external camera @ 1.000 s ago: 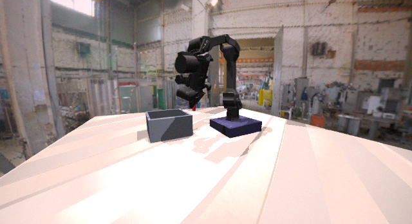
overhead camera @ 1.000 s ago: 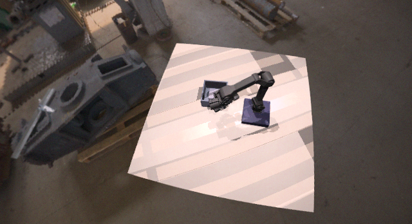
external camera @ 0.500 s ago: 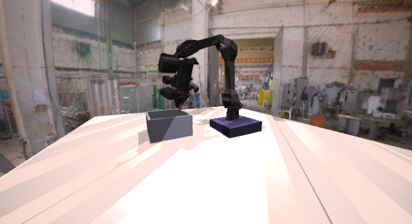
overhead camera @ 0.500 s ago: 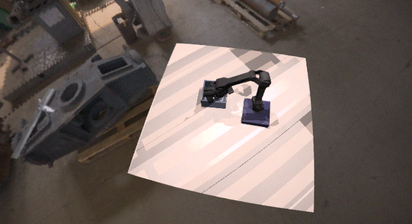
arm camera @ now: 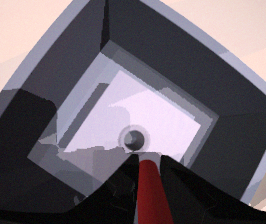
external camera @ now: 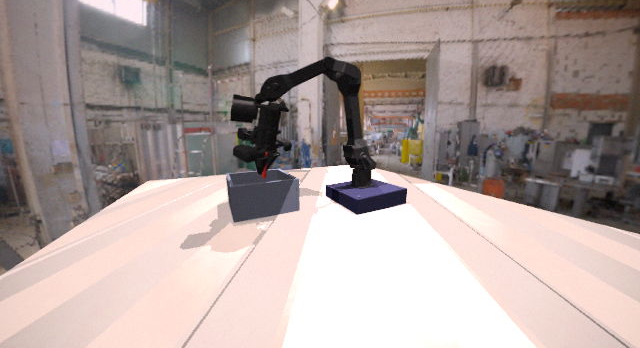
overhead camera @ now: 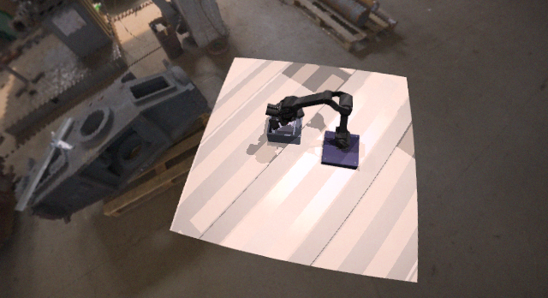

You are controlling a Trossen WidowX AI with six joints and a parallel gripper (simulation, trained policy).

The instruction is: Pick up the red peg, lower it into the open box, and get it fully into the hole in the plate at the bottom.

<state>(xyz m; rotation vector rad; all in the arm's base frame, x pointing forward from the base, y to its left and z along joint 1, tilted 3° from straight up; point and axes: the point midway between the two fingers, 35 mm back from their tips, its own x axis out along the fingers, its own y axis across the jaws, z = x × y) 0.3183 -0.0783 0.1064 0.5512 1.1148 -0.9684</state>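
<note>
Right now my gripper tip is 3 cm below the red peg, 2 cm to the right of it and 1 cm past it. From my gripper tip the other things lie so: grey box 8 cm below, 1 cm to the right, 1 cm ahead; plate 6 cm below, 1 cm to the right, 1 cm ahead.
</note>
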